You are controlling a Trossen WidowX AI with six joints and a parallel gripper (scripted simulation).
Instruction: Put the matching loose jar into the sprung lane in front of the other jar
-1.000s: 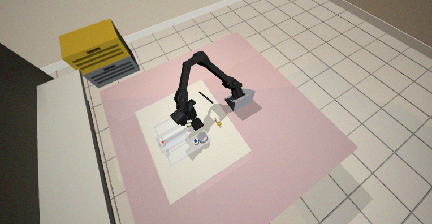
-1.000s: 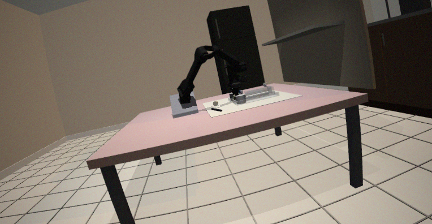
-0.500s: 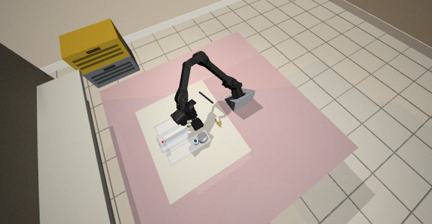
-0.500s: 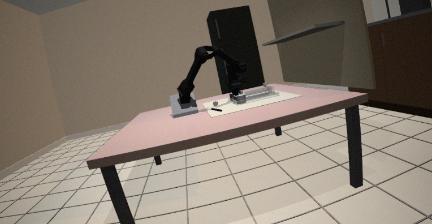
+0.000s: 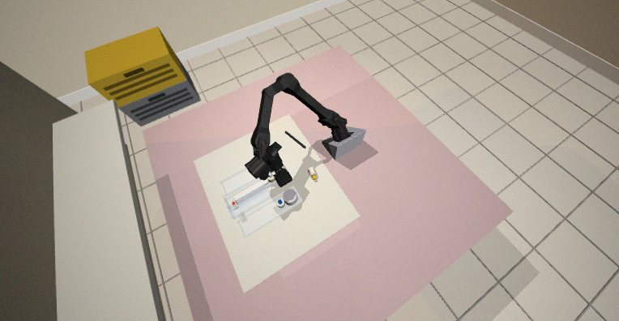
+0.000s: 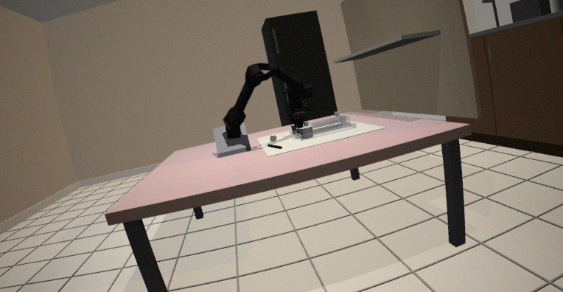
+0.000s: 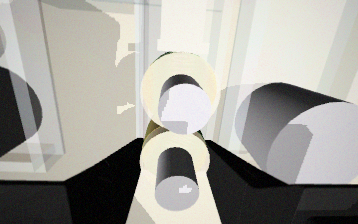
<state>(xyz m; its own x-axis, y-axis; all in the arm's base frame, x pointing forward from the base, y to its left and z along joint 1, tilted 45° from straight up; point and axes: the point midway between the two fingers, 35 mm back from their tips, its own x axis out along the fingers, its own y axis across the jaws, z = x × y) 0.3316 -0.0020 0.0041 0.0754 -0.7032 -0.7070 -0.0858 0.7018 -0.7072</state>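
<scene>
Now: gripper tip 140 mm short of the clear lane rack, 40 mm to the right of it and 10 mm above it. The rest, counted from my gripper tip: black stick: 150 mm behind, 140 mm to the right, 20 mm below.
</scene>
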